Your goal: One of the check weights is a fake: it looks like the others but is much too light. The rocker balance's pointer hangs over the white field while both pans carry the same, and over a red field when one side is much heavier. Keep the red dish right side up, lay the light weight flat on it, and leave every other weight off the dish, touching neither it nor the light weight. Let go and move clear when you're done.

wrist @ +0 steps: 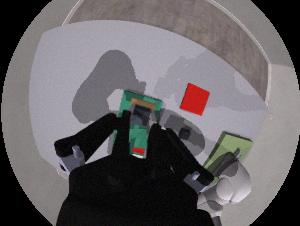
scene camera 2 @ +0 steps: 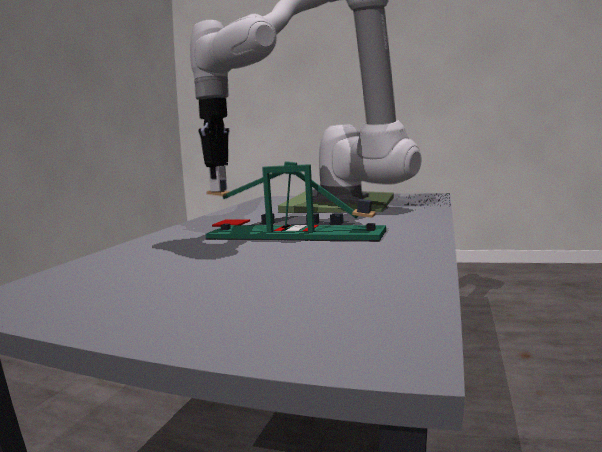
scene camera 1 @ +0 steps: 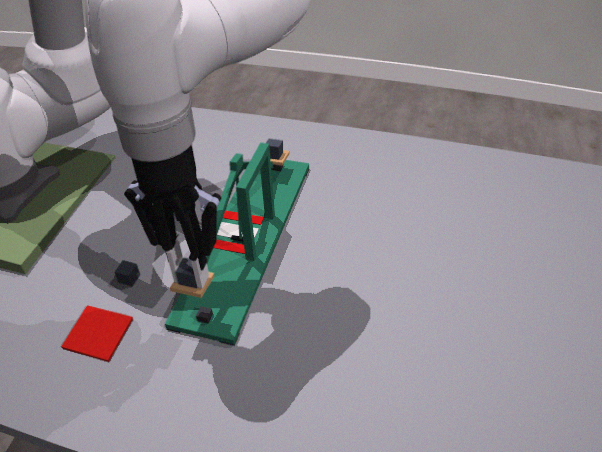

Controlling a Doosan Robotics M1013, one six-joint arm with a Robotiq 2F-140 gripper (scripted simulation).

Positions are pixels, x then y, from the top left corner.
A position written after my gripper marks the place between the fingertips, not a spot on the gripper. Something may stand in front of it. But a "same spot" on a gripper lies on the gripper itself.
My gripper shows in the wrist view, in scene camera 2 [219, 190] and in scene camera 1. A green rocker balance shows in the wrist view [128, 98], in scene camera 2 and in scene camera 1. The same spot on my gripper: [wrist: 70, 151] is [scene camera 1: 204, 209]. The same spot on the green rocker balance: [scene camera 1: 238, 273] is [scene camera 2: 256, 231].
